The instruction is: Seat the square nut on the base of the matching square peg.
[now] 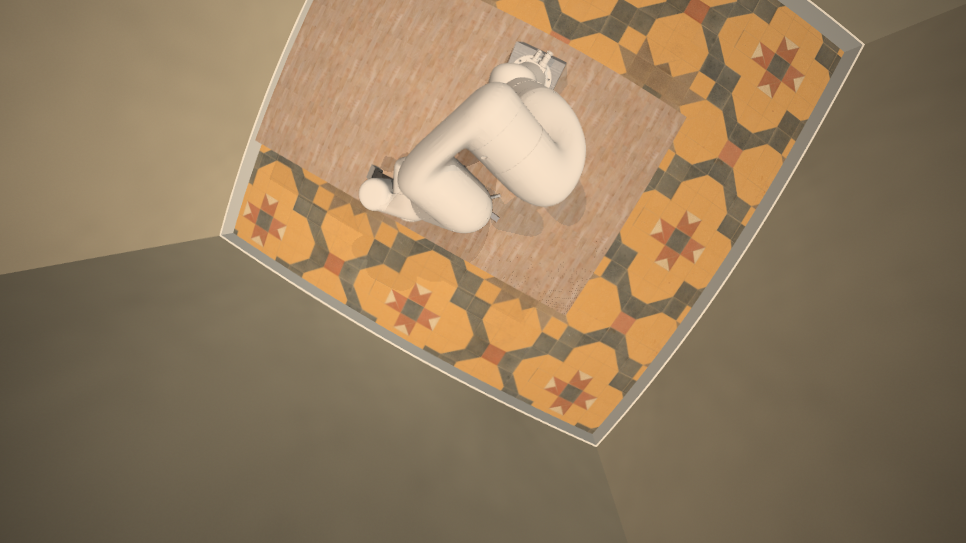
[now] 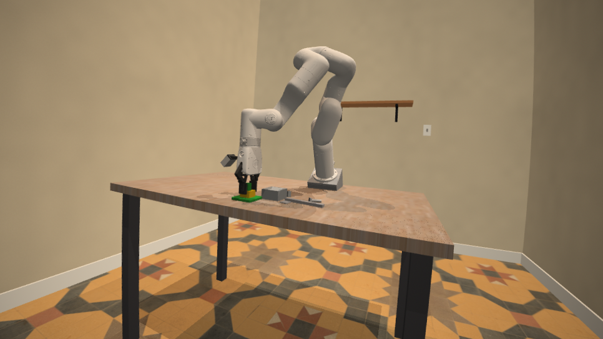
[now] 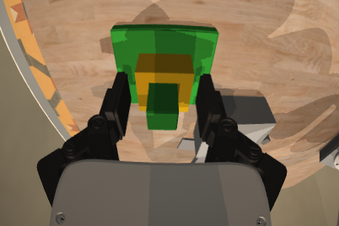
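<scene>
The grey block is 9 cm behind my hand, 6 cm to the left of it and 2 cm below it. From my hand the other things lie so: bolt: 21 cm to the left, 13 cm behind, 3 cm below; then thin grey bar: 19 cm to the left, 8 cm behind, 4 cm below.
</scene>
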